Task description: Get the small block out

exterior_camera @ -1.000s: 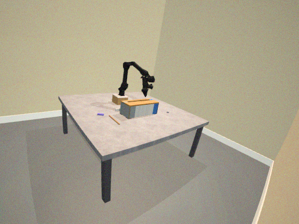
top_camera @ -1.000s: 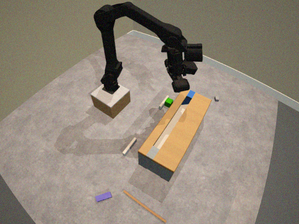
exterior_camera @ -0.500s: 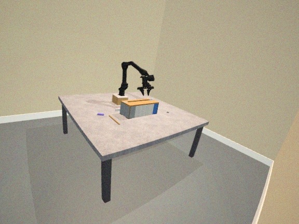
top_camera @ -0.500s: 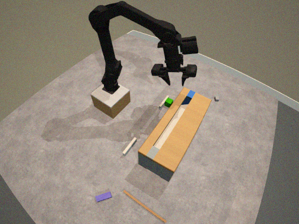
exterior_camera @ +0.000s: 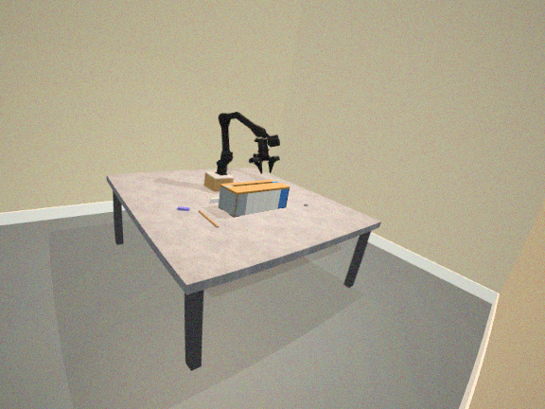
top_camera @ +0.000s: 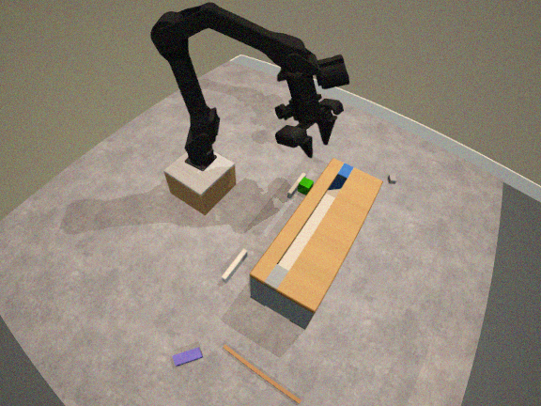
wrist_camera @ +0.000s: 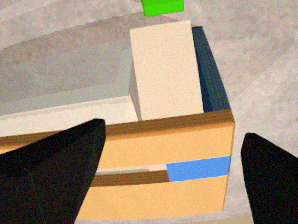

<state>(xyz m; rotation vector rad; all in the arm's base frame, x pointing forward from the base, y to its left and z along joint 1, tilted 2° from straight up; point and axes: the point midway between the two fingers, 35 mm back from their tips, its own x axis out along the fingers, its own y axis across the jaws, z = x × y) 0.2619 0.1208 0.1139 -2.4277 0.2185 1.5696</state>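
Now: gripper tip 140 mm above the green block and 20 mm past it. Round my gripper tip: long box (160 mm to the right, 100 mm below, 60 mm ahead); thin orange stick (490 mm to the right, 160 mm below, 130 mm ahead).
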